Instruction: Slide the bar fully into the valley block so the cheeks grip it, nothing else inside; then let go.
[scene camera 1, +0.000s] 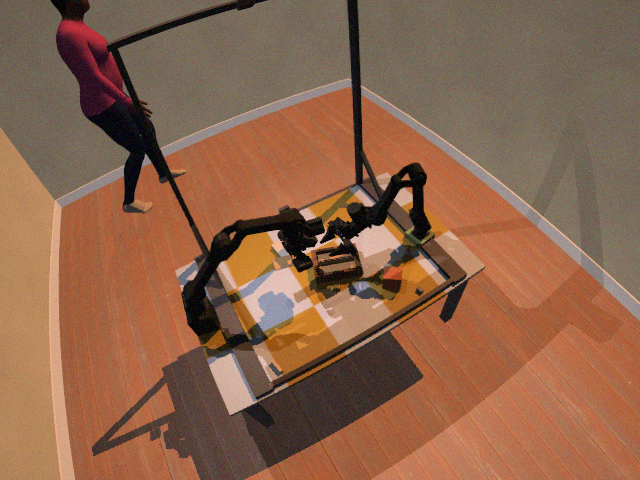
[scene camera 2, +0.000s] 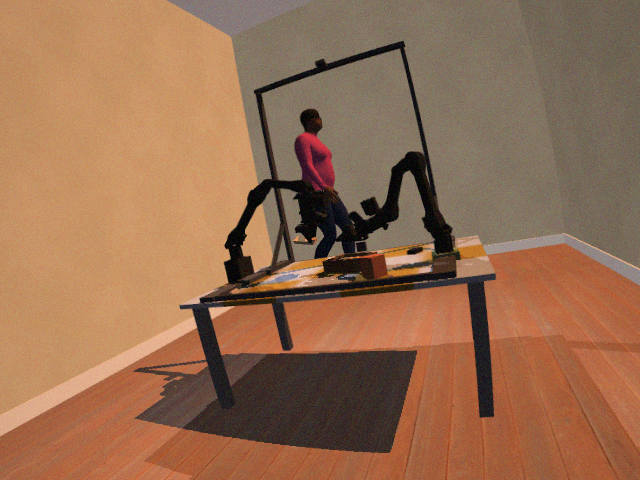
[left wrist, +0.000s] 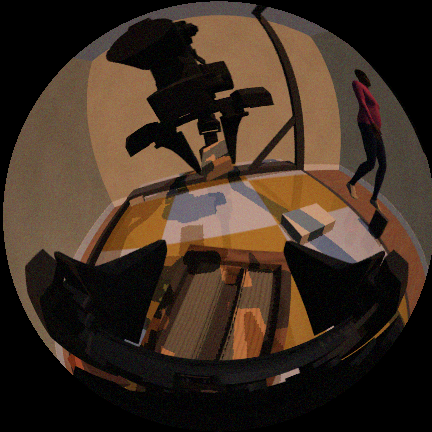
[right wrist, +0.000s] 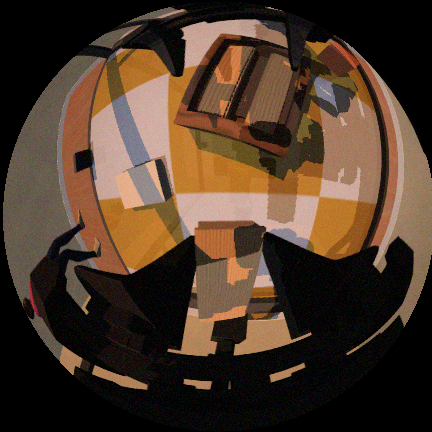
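Pixels of known places: left gripper, fingertip midpoint: (scene camera 1: 324, 249) (scene camera 2: 340, 241) (left wrist: 227, 247) (right wrist: 230, 65); right gripper, fingertip midpoint: (scene camera 1: 294, 260) (scene camera 2: 312, 241) (left wrist: 216, 167) (right wrist: 229, 239); left arm's base, link origin: (scene camera 1: 420, 233) (scene camera 2: 444, 251); right arm's base, link origin: (scene camera 1: 197, 309) (scene camera 2: 237, 258) (right wrist: 226, 340).
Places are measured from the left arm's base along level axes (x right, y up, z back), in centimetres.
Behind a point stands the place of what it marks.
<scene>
The wooden valley block (scene camera 1: 337, 277) @[x 6.0, y -1.1, z -43.1 cm] (scene camera 2: 341, 265) @[x 5.4, y -0.1, z -42.0 cm] (left wrist: 265, 257) @[x 19.2, y 2.1, z -45.2 cm] (right wrist: 215, 123) @[x 17.4, y 2.1, z -46.3 cm] sits on the table, a brown rimmed box with two ribbed strips and a dark channel between them. My right gripper (scene camera 2: 305, 237) @[x 16.6, y 10.7, z -55.6 cm] (left wrist: 216, 167) @[x 16.6, y 10.7, z -55.6 cm] (right wrist: 229, 239) @[x 16.6, y 10.7, z -55.6 cm] is shut on the ribbed wooden bar (left wrist: 215, 156) @[x 16.9, y 12.1, z -57.1 cm] (right wrist: 225, 275) @[x 17.0, y 12.2, z -57.7 cm] and holds it above the table, left of the block in scene camera 1. The bar is apart from the block. My left gripper (left wrist: 227, 247) @[x 14.4, y 9.1, z -42.6 cm] (right wrist: 230, 65) @[x 14.4, y 9.1, z -42.6 cm] is open and empty, close above the block. Its fingertips are small and dark in both scene views.
A red-orange block (scene camera 1: 391, 277) @[x -11.0, y 4.4, z -28.7 cm] (scene camera 2: 376, 266) @[x -13.5, y 1.0, z -25.3 cm] stands beside the valley block. A pale box (left wrist: 311, 223) @[x 32.5, y -0.9, z -50.3 cm] (right wrist: 145, 184) @[x 31.4, y -0.9, z -52.2 cm] lies on the checked table beyond it. A dark gantry frame (scene camera 1: 355, 103) @[x 45.9, y 46.0, z 1.5 cm] (scene camera 2: 413, 98) @[x 44.1, y 70.0, z 2.0 cm] rises at the table's far side, with a person (scene camera 1: 90, 67) (scene camera 2: 315, 160) behind.
</scene>
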